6 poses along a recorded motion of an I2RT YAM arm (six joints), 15 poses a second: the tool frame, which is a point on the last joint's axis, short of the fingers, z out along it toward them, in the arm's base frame.
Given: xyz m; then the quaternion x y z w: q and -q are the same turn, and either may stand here.
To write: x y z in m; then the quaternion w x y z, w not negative. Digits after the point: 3 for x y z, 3 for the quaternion.
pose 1, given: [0.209 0.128 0.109 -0.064 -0.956 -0.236 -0.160]
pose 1, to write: [0.209 0.128 0.109 0.160 0.064 0.956 0.236]
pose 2, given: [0.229 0.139 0.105 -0.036 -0.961 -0.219 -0.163]
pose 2, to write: [0.229 0.139 0.105 0.163 0.036 0.961 0.219]
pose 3, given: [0.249 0.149 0.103 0.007 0.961 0.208 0.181]
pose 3, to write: [0.249 0.149 0.103 0.181 0.007 0.961 0.208]
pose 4, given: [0.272 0.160 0.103 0.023 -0.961 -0.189 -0.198]
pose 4, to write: [0.272 0.160 0.103 0.198 -0.023 0.961 0.189]
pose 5, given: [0.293 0.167 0.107 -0.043 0.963 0.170 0.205]
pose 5, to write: [0.293 0.167 0.107 0.205 -0.043 0.963 0.170]
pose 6, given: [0.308 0.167 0.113 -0.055 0.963 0.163 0.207]
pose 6, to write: [0.308 0.167 0.113 0.207 -0.055 0.963 0.163]
